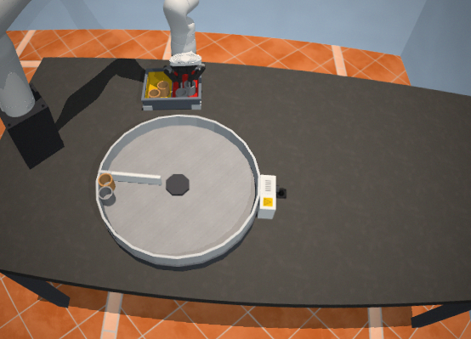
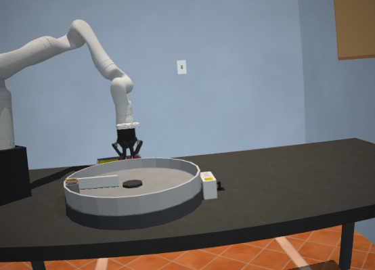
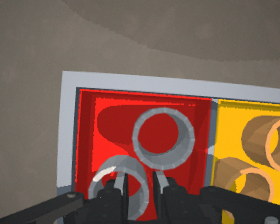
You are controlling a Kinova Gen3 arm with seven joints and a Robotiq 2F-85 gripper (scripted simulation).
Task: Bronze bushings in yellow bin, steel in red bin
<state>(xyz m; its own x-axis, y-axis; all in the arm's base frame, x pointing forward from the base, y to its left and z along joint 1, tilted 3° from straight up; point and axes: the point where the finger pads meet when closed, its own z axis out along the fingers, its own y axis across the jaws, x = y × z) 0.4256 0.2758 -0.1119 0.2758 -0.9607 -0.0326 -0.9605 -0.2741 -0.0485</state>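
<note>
The yellow bin lies 40 mm behind my hand, 10 mm to the right of it and 20 mm below it. Round my hand: turntable 60 mm ahead, 380 mm to the right, 10 mm above.
</note>
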